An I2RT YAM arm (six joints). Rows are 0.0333 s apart.
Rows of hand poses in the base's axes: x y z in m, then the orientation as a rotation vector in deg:
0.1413, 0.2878, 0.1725, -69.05, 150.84, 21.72
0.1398, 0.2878, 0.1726, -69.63, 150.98, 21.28
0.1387, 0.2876, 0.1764, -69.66, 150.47, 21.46
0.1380, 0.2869, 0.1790, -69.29, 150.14, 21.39
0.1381, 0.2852, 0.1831, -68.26, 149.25, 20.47
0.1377, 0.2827, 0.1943, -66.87, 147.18, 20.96
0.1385, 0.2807, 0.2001, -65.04, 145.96, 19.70
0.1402, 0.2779, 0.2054, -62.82, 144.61, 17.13
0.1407, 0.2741, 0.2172, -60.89, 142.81, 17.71
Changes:
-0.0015, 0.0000, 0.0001, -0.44, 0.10, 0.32
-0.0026, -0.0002, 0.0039, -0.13, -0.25, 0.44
-0.0033, -0.0009, 0.0065, 0.06, -0.64, 0.25
-0.0032, -0.0026, 0.0106, 0.16, -2.00, -0.36
-0.0036, -0.0051, 0.0218, 1.66, -3.88, -0.89
-0.0028, -0.0071, 0.0276, 1.88, -5.84, -2.03
-0.0011, -0.0099, 0.0329, 1.45, -8.50, -3.55
-0.0006, -0.0137, 0.0447, 3.01, -10.24, -4.53

